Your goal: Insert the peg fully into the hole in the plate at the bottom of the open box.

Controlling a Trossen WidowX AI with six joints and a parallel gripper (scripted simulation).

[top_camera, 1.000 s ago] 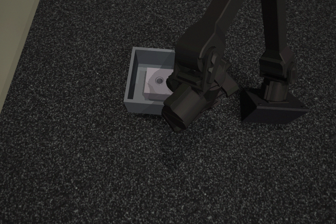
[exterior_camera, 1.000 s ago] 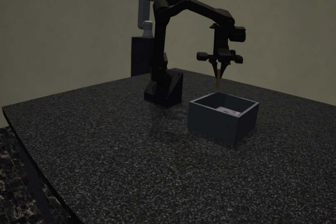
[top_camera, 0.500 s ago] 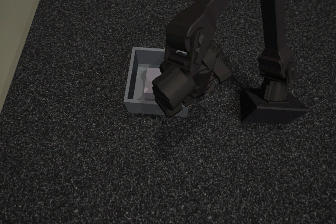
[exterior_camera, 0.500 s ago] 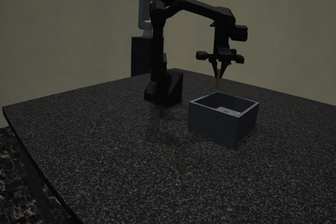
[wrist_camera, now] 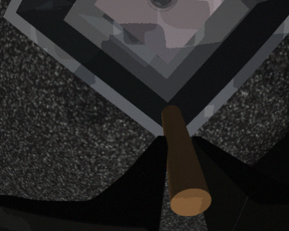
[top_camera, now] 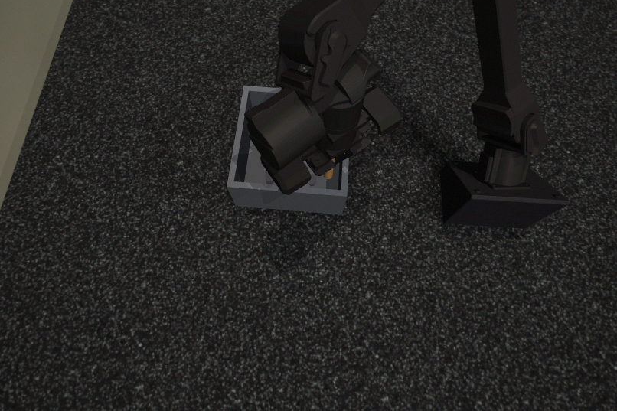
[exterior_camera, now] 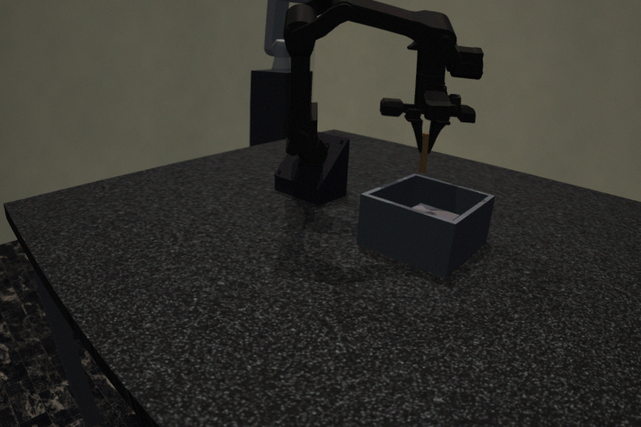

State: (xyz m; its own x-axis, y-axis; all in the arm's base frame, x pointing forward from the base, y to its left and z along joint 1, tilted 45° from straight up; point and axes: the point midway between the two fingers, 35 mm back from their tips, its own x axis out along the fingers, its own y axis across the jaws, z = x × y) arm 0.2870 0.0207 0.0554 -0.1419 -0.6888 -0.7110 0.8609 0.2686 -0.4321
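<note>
Now: hand 14 cm above the plate, 8 cm to the left of it and 5 cm short of it. From my hand the other things lie so: box: 16 cm below, 8 cm to the right, 5 cm ahead; peg: 4 cm below.
</note>
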